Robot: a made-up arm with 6 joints.
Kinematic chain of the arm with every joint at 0, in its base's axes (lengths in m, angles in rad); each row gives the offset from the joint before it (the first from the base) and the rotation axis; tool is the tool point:
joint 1: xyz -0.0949 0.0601 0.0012 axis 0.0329 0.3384 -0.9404
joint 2: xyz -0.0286 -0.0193 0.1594 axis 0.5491 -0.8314 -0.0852
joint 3: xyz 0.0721 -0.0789 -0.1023 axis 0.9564 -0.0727 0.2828
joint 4: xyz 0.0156 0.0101 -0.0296 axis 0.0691 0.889 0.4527
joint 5: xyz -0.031 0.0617 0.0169 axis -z
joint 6: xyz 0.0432 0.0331 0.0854 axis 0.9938 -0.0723 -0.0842
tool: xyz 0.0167 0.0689 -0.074
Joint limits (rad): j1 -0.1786..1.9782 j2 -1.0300..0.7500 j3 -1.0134..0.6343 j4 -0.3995..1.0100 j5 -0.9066..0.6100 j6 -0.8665..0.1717
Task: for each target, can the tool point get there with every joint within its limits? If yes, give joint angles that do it. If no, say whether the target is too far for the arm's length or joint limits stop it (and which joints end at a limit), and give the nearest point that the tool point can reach.
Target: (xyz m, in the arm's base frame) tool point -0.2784 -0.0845 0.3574
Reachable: no: joint limits stop it (at a limit: joint 1, joint 3, joint 4, joint 5, joint 6) | nearest point -0.1514 -0.0049 0.2039 | short by 0.215 m
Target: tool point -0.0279 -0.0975 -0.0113
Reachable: yes | joints 1.3649 0.5380 -0.5057 0.2011 0.2109 -0.5621
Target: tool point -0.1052 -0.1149 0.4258
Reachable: no: joint limits stop it (at a limit: joint 1, joint 2, joint 3, joint 4, joint 6) | nearest point -0.0769 -0.1192 0.1995 | short by 0.228 m
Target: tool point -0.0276 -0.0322 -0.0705
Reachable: yes | joints 0.7603 0.0628 -0.8041 0.0010 0.1353 -0.3374
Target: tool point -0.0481 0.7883 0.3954
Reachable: no: too far | nearest point -0.1611 0.2745 0.0875 | short by 0.610 m
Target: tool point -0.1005 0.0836 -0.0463
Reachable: yes | joints 0.4884 -0.3050 -0.4769 0.1297 -0.5681 -0.2356
